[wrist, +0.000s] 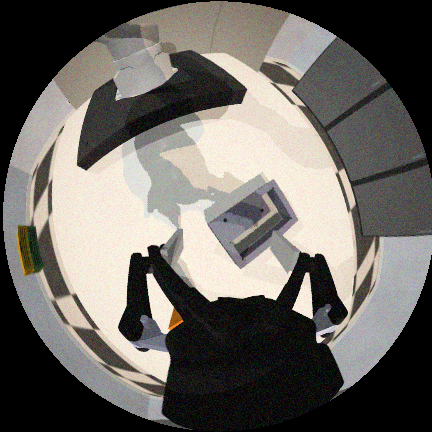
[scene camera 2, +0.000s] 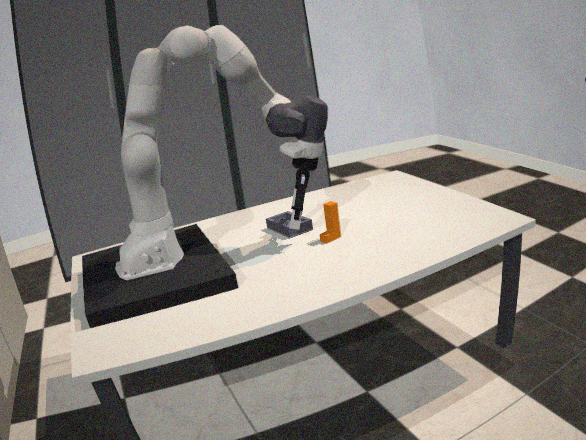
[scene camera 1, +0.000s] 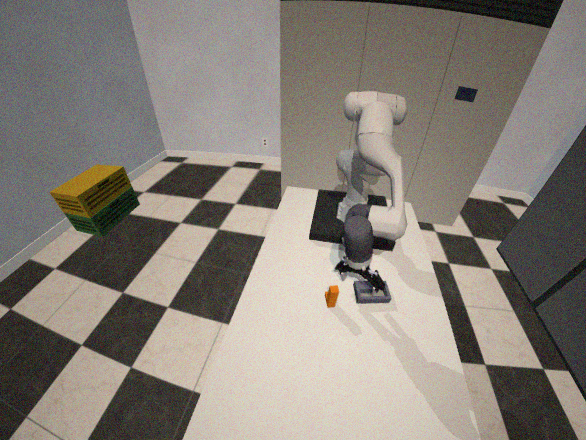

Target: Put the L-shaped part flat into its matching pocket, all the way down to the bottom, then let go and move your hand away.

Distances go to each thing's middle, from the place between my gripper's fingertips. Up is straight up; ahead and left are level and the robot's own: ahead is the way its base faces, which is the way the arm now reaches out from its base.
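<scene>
I see the grey pocket block (wrist: 244, 230). Measured from my hand, the block is 1 cm ahead of it, 6 cm to the left of it and 4 cm below it.
</scene>
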